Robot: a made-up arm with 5 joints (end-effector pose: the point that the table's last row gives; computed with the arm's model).
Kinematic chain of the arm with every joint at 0, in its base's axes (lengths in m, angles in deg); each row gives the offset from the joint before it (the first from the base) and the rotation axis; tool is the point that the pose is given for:
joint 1: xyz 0 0 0.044 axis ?
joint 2: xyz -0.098 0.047 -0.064 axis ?
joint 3: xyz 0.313 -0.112 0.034 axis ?
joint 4: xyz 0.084 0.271 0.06 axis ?
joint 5: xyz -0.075 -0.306 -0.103 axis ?
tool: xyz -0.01 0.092 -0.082
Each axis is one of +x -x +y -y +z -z.
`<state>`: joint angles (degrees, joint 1 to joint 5).
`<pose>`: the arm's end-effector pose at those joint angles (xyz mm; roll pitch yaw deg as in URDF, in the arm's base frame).
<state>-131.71 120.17 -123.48 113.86 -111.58</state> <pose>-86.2 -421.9 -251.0 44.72 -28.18 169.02</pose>
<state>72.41 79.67 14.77 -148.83 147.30</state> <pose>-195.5 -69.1 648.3 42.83 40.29 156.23</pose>
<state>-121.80 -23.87 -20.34 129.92 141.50</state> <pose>-162.0 503.2 -16.8 1.16 -13.91 -39.02</pose>
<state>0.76 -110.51 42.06 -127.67 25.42</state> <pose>482.4 131.1 -265.5 135.14 37.15 -124.00</pose>
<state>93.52 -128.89 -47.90 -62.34 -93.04</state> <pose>-252.1 -159.4 410.5 -128.47 -19.86 -61.20</pose>
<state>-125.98 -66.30 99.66 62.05 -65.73</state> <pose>-414.1 -101.3 -170.3 -54.49 31.38 4.57</pose>
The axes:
joint 1: -y
joint 2: +x
joint 3: -y
joint 4: -z
joint 5: +x

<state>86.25 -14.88 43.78 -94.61 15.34</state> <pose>-36.5 175.4 536.4 -114.96 4.48 72.17</pose>
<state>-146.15 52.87 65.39 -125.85 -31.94</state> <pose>-250.7 -32.6 -495.8 40.58 7.70 67.23</pose>
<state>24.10 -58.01 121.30 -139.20 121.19</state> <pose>53.1 451.6 -136.3 -95.96 41.16 -15.60</pose>
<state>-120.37 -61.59 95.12 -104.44 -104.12</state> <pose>-110.6 608.9 -218.2 -101.09 -28.11 164.06</pose>
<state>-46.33 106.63 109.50 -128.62 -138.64</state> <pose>168.5 -529.0 70.6 -170.02 -28.85 22.85</pose>
